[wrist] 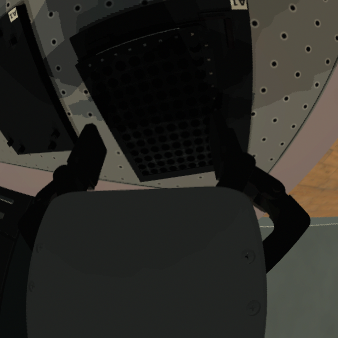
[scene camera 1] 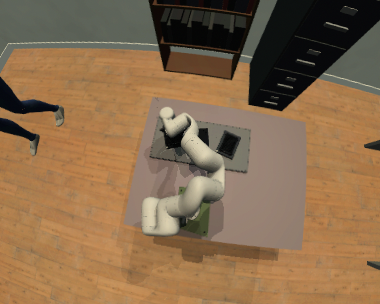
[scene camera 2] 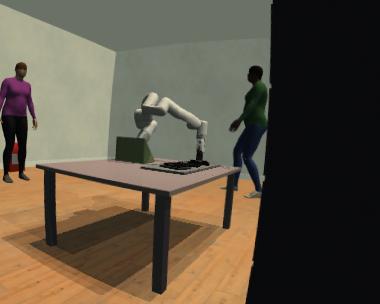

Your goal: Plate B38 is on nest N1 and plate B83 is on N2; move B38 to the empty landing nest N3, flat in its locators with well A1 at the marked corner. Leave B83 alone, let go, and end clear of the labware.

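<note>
A dark well plate (wrist: 160, 115) sits in a black nest (wrist: 235, 75) with an A1 tag at its top right in the wrist view. This is the left nest in scene camera 1, partly hidden by the arm. My gripper (wrist: 152, 130) (scene camera 2: 200, 159) is open and empty, low over this plate, with one finger near each long side; whether they touch it cannot be told. A black nest without a plate (wrist: 30, 95) (scene camera 1: 204, 134) is in the middle, with its own A1 tag. Another dark plate (scene camera 1: 229, 143) sits in the right nest. Plate names cannot be read.
The nests stand on a grey perforated board (scene camera 1: 240, 162) (wrist: 295, 65) on a pinkish table (scene camera 1: 270, 195) (scene camera 2: 100, 174). The arm's green base block (scene camera 2: 131, 149) stands near the opposite table edge. The arm reaches over the board. A person in green (scene camera 2: 256, 105) stands behind the table.
</note>
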